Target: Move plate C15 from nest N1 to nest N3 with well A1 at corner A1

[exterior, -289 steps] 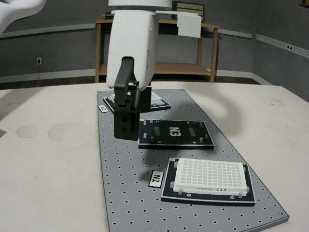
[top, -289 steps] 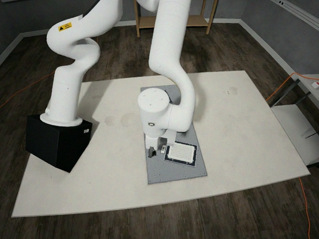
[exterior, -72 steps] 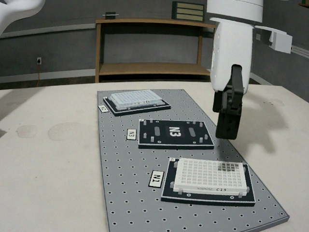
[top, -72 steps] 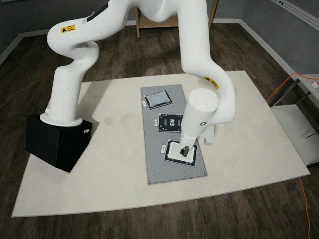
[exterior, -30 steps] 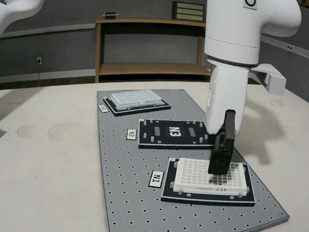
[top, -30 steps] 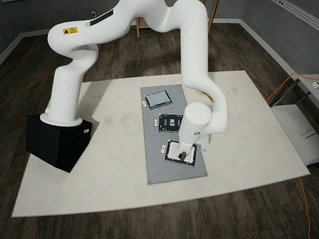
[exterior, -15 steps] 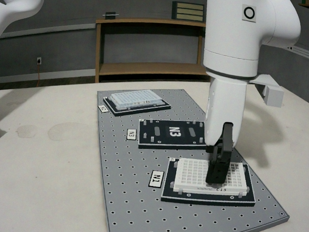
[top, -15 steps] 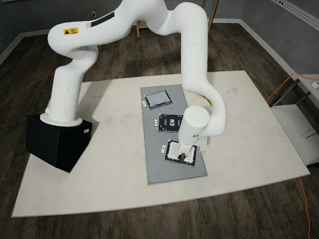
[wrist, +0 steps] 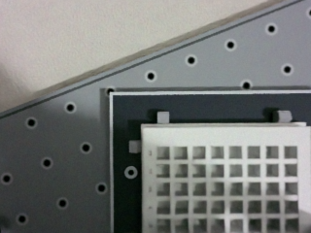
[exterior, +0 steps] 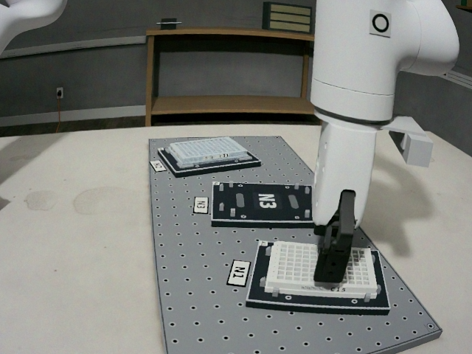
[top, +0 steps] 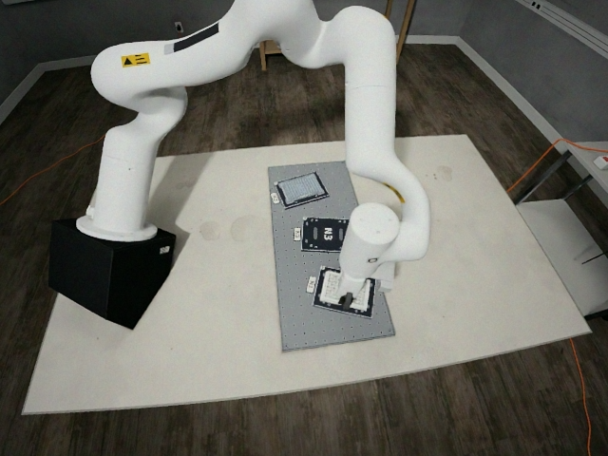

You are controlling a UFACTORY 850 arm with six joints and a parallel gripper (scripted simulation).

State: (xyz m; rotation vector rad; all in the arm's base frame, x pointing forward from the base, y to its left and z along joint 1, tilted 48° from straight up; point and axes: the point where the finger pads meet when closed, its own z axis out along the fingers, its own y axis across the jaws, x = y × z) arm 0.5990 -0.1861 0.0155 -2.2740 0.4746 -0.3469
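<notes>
Right now the white well plate C15 is 3 cm below my hand. Also, from my hand: clear plate C51: 12 cm behind, 37 cm to the left, 3 cm below; nest N3: 4 cm behind, 19 cm to the left, 4 cm below; nest N1: 4 cm below.
</notes>
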